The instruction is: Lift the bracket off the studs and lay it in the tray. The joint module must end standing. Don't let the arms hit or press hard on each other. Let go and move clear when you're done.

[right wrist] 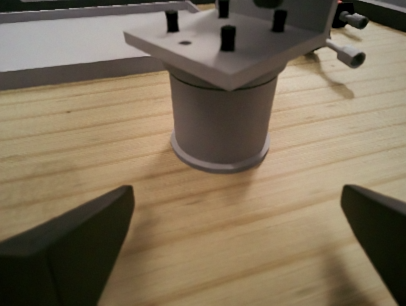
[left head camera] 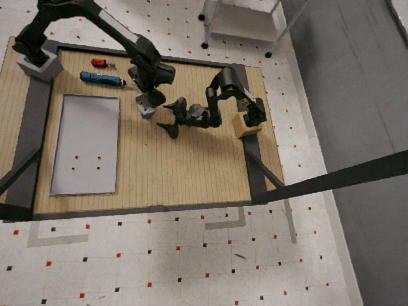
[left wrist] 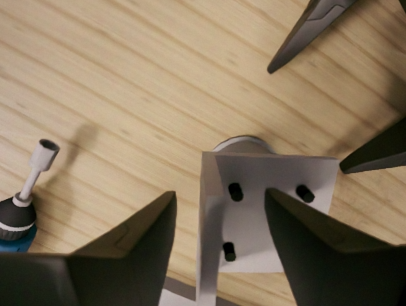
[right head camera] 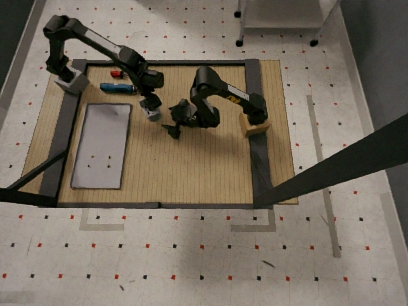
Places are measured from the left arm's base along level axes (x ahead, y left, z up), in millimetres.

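Pixels of known places: left gripper, fingertip midpoint: [right wrist: 291, 1] [left head camera: 148, 98] [left wrist: 220, 198]; right gripper, fingertip midpoint: [right wrist: 235, 194] [left head camera: 160, 114] [left wrist: 307, 123] [right head camera: 165, 116]; left arm's base, link origin: [left head camera: 37, 58] [right head camera: 67, 76]; right arm's base, link origin: [left head camera: 250, 120] [right head camera: 255, 118].
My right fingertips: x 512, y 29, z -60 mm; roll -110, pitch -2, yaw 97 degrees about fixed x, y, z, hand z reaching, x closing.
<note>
For each thing: its top centre in the pictures, then the offset to it from my right fingertips.
- upright grey joint module, top centre: [right wrist: 225, 11] [left wrist: 268, 229] dx -59, dy -12, dz +58 mm
- tray, top centre: [right wrist: 32, 32] [left head camera: 87, 140] [right head camera: 101, 142] dx -204, dy -239, dz -1 mm
- blue screwdriver, top centre: [left head camera: 109, 77] [right head camera: 122, 86] dx -264, dy +51, dz +24 mm
The grey L-shaped bracket [left head camera: 146, 109] [left wrist: 260, 225] [right wrist: 250, 55] has its flat plate on top of the upright grey joint module [left wrist: 242, 145] [right wrist: 222, 120]. Dark studs [left wrist: 235, 192] [right wrist: 227, 38] stick up through the plate. The bracket's upright wall shows between the fingers of my left gripper [left wrist: 220, 195], which is partly open, above the bracket and not gripping it. My right gripper [left head camera: 162, 115] [right head camera: 167, 117] [right wrist: 235, 194] is wide open and empty, close to the module's right side in the head views. The tray [left head camera: 90, 125] [right head camera: 105, 130] [right wrist: 75, 45] lies to the left.
A blue screwdriver [left head camera: 100, 79] [right head camera: 116, 88] and a red one [left head camera: 99, 63] [right head camera: 116, 74] lie behind the tray. Several small brass pieces [left head camera: 99, 158] [right head camera: 109, 157] are in the tray's front part. The two grippers are close together around the module.
</note>
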